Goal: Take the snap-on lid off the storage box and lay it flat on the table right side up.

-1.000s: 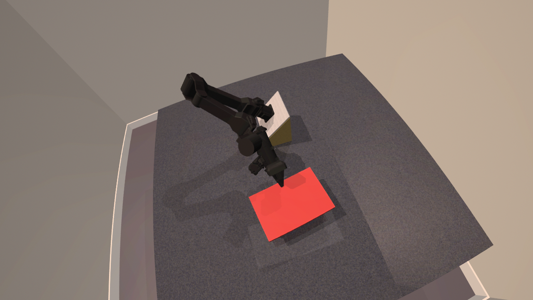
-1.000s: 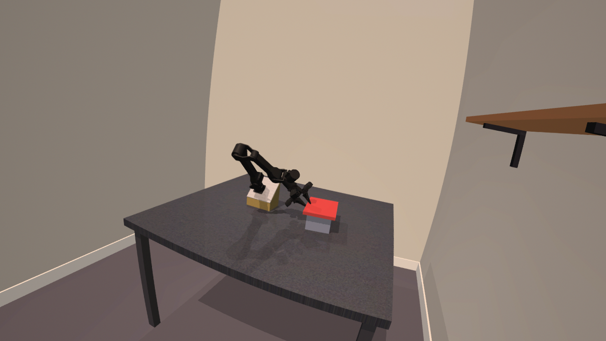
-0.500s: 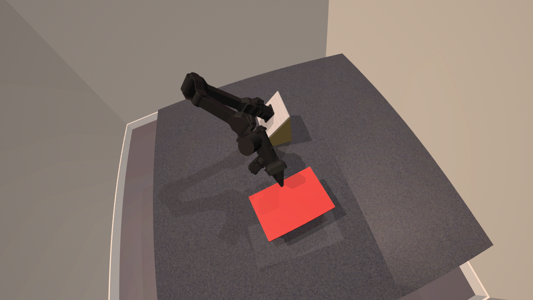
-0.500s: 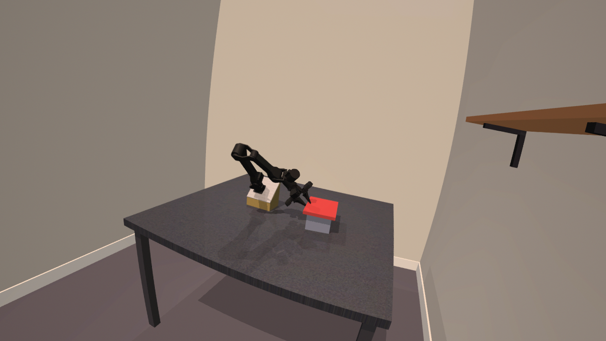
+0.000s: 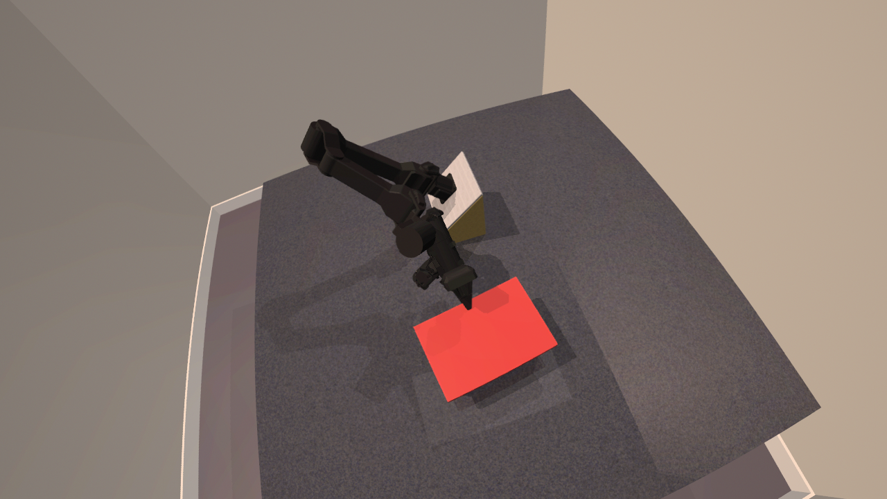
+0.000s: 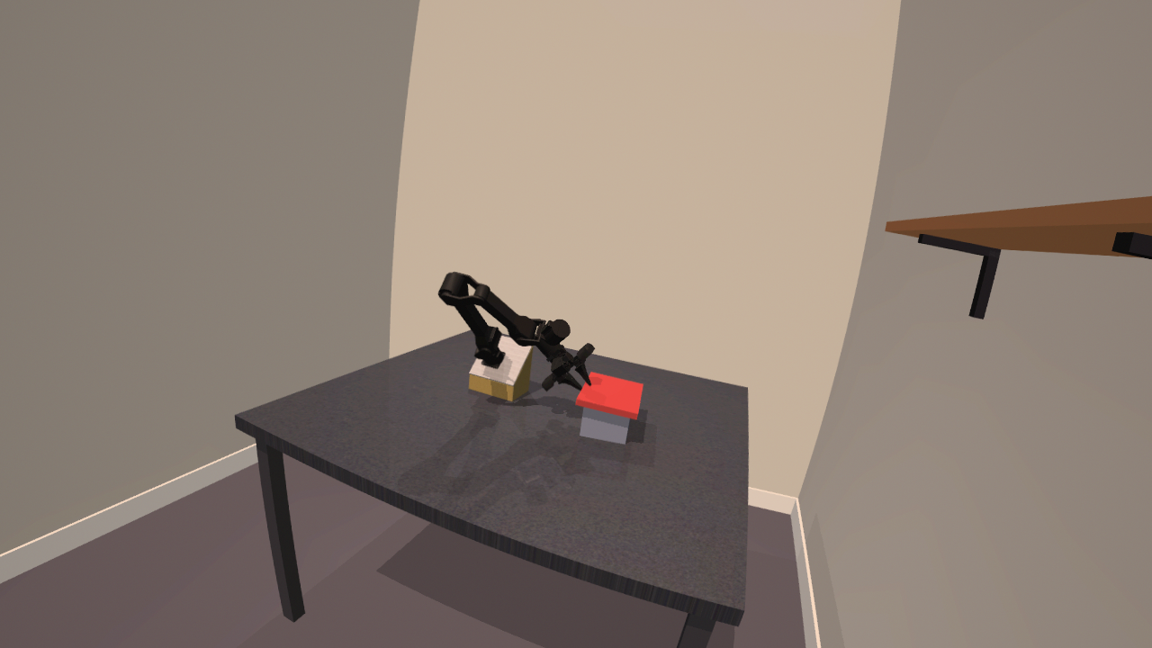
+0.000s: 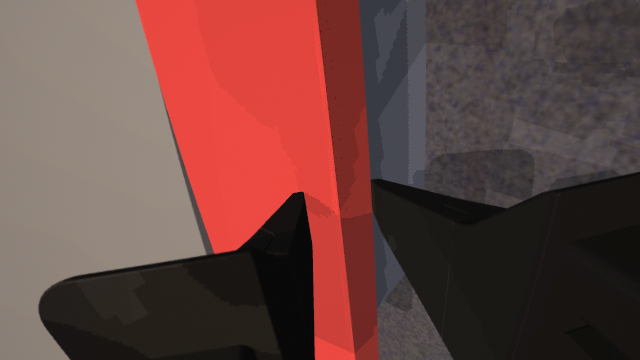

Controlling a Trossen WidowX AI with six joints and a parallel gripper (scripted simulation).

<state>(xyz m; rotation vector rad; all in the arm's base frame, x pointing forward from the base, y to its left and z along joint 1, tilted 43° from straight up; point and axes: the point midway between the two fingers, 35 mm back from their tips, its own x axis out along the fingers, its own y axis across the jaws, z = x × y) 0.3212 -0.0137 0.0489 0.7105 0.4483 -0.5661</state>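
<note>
My gripper tip is 7 cm short of the red lid and 1 cm to the right of it. Round my gripper tip: storage box (7 cm ahead, 5 cm below, 1 cm to the left).
</note>
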